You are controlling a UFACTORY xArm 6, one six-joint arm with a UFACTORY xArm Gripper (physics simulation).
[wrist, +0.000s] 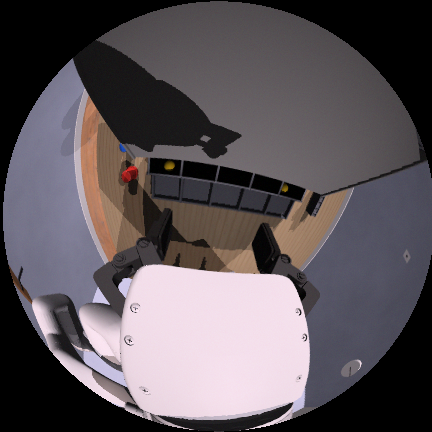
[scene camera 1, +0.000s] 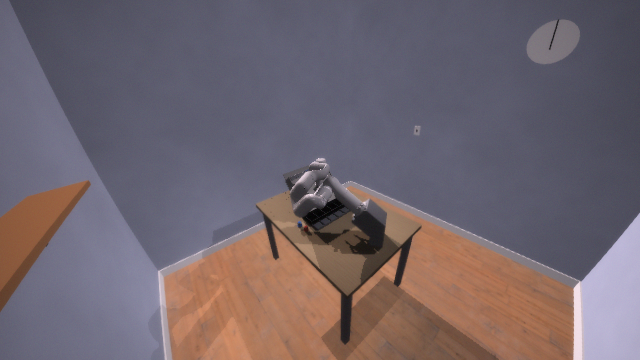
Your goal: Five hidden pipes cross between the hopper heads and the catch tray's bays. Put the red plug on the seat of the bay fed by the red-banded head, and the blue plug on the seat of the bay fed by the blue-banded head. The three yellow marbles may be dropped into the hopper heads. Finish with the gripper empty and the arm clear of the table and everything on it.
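Where they show: gripper, fingertip midpoint: (wrist: 215, 227); arm's base at its link origin: (scene camera 1: 360, 209).
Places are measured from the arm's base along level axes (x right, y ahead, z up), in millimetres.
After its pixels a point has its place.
My gripper (wrist: 215, 227) {x -173, y 302, z -7 mm} is open and empty in the wrist view, high over the table in front of the catch tray (wrist: 195, 191) {x -178, y 228, z -224 mm} (scene camera 1: 330, 218) {x -129, y 264, z -231 mm}. The red plug (wrist: 129, 174) {x -345, y 201, z -192 mm} (scene camera 1: 306, 228) {x -354, y 175, z -198 mm} and the blue plug (wrist: 123, 148) {x -387, y 253, z -192 mm} (scene camera 1: 300, 224) {x -386, y 248, z -206 mm} are on the table, left of the tray in the wrist view. The large panel's edge partly hides the blue plug there. One yellow marble (wrist: 169, 165) {x -263, y 264, z -200 mm} is in the leftmost dark bay, and another yellow marble (wrist: 285, 188) {x -6, y 369, z -199 mm} is in the rightmost. A third marble and the hopper heads' coloured bands do not show.
A large grey sloping panel (wrist: 300, 100) {x -186, y 446, z -4 mm} rises behind the tray and carries the arm's shadow. A small dark rack (wrist: 315, 204) {x 119, y 400, z -199 mm} stands right of the tray. In the scene view, the arm (scene camera 1: 305, 192) {x -365, y -4, z 222 mm} hides part of the tray, and a dark upright block (scene camera 1: 372, 222) {x 27, y -116, z -29 mm} stands on the table (scene camera 1: 345, 275) {x -229, y -279, z -231 mm}.
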